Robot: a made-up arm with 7 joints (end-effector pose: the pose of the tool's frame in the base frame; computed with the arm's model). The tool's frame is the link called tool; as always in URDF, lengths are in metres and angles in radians.
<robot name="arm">
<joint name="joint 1" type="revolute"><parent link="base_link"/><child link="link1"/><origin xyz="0 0.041 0"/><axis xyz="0 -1 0"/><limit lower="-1.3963" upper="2" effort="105" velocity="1.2"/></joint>
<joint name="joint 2" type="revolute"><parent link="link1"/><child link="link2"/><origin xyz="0 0.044 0"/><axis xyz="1 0 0"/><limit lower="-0.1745" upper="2" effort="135" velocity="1.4"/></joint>
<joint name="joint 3" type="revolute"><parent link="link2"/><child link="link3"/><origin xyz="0 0 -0.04"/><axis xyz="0 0 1"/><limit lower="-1.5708" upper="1.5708" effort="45" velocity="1.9"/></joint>
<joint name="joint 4" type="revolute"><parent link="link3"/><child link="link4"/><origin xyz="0 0 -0.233"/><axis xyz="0 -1 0"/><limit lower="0" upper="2.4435" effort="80" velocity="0.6"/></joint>
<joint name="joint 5" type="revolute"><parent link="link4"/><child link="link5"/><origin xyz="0 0 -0.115"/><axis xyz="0 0 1"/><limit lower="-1.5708" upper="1.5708" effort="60" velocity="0.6"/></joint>
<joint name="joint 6" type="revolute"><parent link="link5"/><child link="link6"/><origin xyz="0 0 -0.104"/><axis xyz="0 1 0"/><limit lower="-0.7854" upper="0.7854" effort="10" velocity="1.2"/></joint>
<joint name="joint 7" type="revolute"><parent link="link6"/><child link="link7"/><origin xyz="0 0 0"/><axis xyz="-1 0 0"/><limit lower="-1.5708" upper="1.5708" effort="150" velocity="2.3"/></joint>
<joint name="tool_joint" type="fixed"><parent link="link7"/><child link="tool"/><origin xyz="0 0 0"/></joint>
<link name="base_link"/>
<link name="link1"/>
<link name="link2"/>
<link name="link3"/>
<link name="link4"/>
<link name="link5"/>
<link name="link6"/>
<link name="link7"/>
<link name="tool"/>
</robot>
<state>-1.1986 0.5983 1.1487 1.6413 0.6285 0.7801 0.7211</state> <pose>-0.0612 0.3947 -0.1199 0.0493 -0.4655 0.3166</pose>
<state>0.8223 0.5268 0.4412 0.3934 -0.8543 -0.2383 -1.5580</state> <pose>0.3395 0.3549 -0.2117 2.2213 -1.2902 0.8076</pose>
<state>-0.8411 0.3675 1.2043 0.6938 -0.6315 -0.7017 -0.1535</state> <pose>-0.2386 0.3656 -0.2807 1.1271 -0.4327 -0.2658</pose>
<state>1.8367 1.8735 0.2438 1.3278 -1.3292 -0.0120 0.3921</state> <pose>-0.1951 0.3806 0.1606 2.4893 -0.1332 0.7213</pose>
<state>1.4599 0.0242 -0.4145 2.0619 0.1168 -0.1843 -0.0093</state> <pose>0.1901 0.0114 0.1567 0.3413 2.5444 0.5299</pose>
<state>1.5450 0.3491 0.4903 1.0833 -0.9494 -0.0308 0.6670</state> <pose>0.3261 0.2991 0.1623 0.9958 -1.9525 -0.3073</pose>
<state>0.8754 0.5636 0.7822 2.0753 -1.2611 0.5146 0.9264</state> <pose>0.1402 0.2885 0.0601 1.5037 -1.3177 0.2880</pose>
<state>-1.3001 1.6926 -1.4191 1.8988 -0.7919 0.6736 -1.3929</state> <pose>-0.1639 0.3108 -0.0780 -0.0089 -0.9902 -2.1059</pose>
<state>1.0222 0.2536 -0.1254 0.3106 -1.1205 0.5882 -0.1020</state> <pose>0.4341 0.1977 -0.1875 1.2867 -0.5379 -0.5957</pose>
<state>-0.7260 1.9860 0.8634 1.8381 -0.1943 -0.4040 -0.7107</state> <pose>0.2578 0.2171 0.0836 -1.0355 2.3390 1.6140</pose>
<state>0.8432 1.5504 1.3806 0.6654 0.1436 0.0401 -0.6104</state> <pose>-0.0753 0.5329 0.1013 -1.3250 1.6520 -2.1566</pose>
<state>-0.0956 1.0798 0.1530 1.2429 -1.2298 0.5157 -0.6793</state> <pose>0.1912 0.4028 -0.1531 2.5427 -0.5221 -1.1353</pose>
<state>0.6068 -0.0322 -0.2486 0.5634 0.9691 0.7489 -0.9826</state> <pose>0.3537 0.0415 -0.3108 0.2444 -0.1318 0.4325</pose>
